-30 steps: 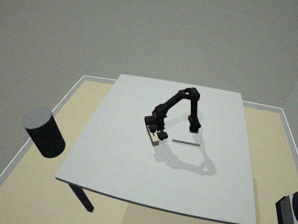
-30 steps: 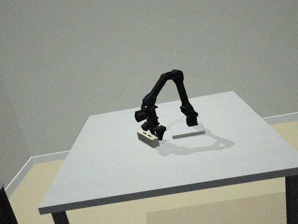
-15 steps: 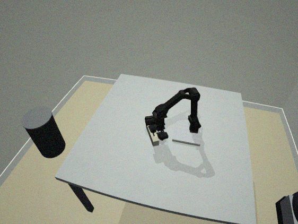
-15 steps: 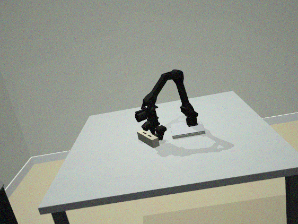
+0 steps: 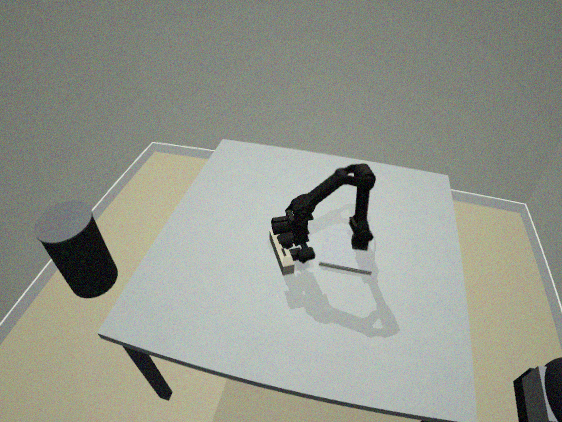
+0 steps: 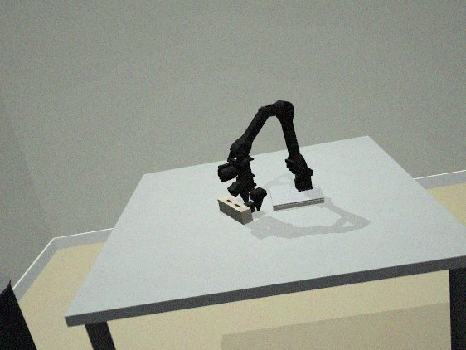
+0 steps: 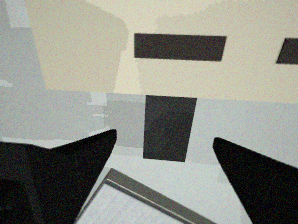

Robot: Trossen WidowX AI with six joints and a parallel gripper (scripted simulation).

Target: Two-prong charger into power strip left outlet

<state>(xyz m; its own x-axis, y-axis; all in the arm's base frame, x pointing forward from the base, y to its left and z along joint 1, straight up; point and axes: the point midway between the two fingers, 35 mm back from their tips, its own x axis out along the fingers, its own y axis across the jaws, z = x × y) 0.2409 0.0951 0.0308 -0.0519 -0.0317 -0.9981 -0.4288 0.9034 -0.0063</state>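
My gripper tip is 3 cm short of the two-prong charger, 2 cm to the right of it and 1 cm below it.
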